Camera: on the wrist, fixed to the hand. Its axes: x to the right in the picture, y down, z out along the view.
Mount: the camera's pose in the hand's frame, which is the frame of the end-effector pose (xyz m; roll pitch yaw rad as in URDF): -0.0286 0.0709 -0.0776 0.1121 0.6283 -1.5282
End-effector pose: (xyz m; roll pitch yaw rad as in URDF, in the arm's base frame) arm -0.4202 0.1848 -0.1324 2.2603 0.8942 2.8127
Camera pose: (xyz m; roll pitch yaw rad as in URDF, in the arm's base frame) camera -0.4848 0.1912 -0.0449 -2.1483 0.1843 -1.7226
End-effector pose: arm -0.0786 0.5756 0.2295 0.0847 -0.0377 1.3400
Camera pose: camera -0.1597 0.5681 0.1571 0.1666 0.7106 -0.1528
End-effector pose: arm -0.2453 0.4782 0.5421 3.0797 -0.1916 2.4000
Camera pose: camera -0.1685 0.4974 0.6170 3.0237 -0.5626 -2.2315
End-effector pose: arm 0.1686 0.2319 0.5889 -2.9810 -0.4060 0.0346
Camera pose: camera 0.1194 0.1478 0.6376 2.7066 -0.7280 1.9448
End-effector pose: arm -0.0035 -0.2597 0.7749 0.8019 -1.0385 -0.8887
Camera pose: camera 0.0705 -0.1842 0.7487 1.5773 0.4922 -1.0478
